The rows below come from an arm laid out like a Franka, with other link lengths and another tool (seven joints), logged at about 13 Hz.
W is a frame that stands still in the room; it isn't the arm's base.
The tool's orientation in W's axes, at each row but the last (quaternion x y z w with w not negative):
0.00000, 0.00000, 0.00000, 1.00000
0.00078, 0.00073, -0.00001, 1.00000
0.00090, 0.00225, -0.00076, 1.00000
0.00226, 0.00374, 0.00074, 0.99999
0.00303, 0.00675, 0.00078, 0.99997
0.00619, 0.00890, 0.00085, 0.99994
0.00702, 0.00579, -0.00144, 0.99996
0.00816, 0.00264, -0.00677, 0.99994
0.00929, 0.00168, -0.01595, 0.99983
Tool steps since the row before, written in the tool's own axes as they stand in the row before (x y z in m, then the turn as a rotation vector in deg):
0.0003, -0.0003, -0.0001, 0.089, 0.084, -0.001
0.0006, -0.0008, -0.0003, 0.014, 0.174, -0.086
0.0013, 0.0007, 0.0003, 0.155, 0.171, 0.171
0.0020, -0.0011, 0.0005, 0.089, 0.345, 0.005
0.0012, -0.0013, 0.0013, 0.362, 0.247, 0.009
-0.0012, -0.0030, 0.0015, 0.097, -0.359, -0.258
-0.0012, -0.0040, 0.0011, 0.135, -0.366, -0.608
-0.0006, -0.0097, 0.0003, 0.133, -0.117, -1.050
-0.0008, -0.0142, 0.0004, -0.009, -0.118, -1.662
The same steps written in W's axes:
0.0003, -0.0003, -0.0001, 0.089, 0.084, -0.001
0.0006, -0.0008, -0.0003, 0.014, 0.174, -0.086
0.0013, 0.0007, 0.0003, 0.156, 0.170, 0.171
0.0020, -0.0011, 0.0005, 0.089, 0.345, 0.006
0.0012, -0.0013, 0.0013, 0.362, 0.248, 0.006
-0.0012, -0.0030, 0.0015, 0.093, -0.356, -0.264
-0.0012, -0.0040, 0.0011, 0.127, -0.358, -0.615
-0.0007, -0.0097, 0.0001, 0.126, -0.102, -1.052
-0.0013, -0.0142, 0.0001, -0.018, -0.087, -1.664

